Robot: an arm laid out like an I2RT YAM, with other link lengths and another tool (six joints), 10 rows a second.
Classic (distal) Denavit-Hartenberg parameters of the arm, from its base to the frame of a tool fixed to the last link. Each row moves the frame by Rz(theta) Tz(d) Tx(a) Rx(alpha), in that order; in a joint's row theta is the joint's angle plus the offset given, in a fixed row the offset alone. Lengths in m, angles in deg.
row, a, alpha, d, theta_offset
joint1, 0.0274, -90, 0.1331, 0
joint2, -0.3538, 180, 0, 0
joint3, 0.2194, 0, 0, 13.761
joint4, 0.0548, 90, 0.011, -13.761
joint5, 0, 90, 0.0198, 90
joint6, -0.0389, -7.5, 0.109, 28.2
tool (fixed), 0, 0, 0.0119, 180
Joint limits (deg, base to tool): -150..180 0..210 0..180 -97..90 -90..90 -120..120
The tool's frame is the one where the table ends.
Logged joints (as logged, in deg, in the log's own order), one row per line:
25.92, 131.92, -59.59, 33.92, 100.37, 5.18
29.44, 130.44, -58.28, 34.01, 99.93, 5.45
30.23, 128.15, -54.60, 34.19, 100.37, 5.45
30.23, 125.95, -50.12, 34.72, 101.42, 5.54
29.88, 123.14, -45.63, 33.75, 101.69, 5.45
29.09, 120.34, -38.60, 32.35, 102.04, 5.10
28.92, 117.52, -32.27, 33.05, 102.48, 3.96
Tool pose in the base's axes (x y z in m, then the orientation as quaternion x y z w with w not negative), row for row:
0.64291, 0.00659, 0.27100, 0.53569, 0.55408, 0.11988, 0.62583
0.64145, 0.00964, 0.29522, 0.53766, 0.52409, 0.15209, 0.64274
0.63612, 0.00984, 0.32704, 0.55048, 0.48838, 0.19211, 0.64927
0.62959, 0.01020, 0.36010, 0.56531, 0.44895, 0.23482, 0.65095
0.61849, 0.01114, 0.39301, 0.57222, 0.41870, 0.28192, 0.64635
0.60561, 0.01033, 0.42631, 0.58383, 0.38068, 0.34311, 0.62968
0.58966, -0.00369, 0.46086, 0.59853, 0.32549, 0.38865, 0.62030
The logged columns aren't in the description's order. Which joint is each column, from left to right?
Columns, left to right: joint4, joint2, joint6, joint5, joint3, joint1.
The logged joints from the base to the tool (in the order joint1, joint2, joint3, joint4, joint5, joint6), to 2 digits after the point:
5.18, 131.92, 100.37, 25.92, 33.92, -59.59
5.45, 130.44, 99.93, 29.44, 34.01, -58.28
5.45, 128.15, 100.37, 30.23, 34.19, -54.60
5.54, 125.95, 101.42, 30.23, 34.72, -50.12
5.45, 123.14, 101.69, 29.88, 33.75, -45.63
5.10, 120.34, 102.04, 29.09, 32.35, -38.60
3.96, 117.52, 102.48, 28.92, 33.05, -32.27

